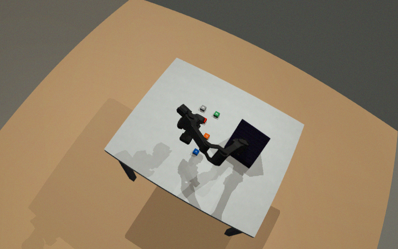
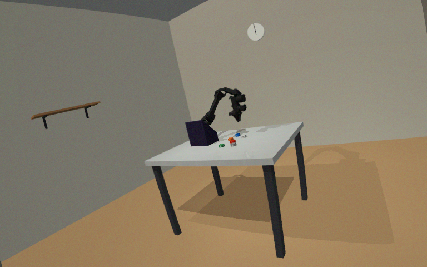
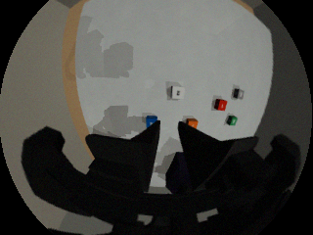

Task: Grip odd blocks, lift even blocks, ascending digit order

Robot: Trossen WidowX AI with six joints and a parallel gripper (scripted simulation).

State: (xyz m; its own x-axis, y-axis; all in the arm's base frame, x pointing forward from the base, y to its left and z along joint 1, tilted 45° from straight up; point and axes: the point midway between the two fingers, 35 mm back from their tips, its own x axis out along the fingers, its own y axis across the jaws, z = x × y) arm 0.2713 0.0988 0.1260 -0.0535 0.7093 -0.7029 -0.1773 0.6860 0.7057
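My gripper tip is 12 cm above the blue block, 7 cm past it and 2 cm to the right of it. Round my gripper tip: red block: 18 cm to the right, 12 cm below, 4 cm ahead; then white block: 12 cm below, 4 cm ahead, 3 cm to the right; then orange block: 12 cm below, 10 cm to the right, 5 cm behind.
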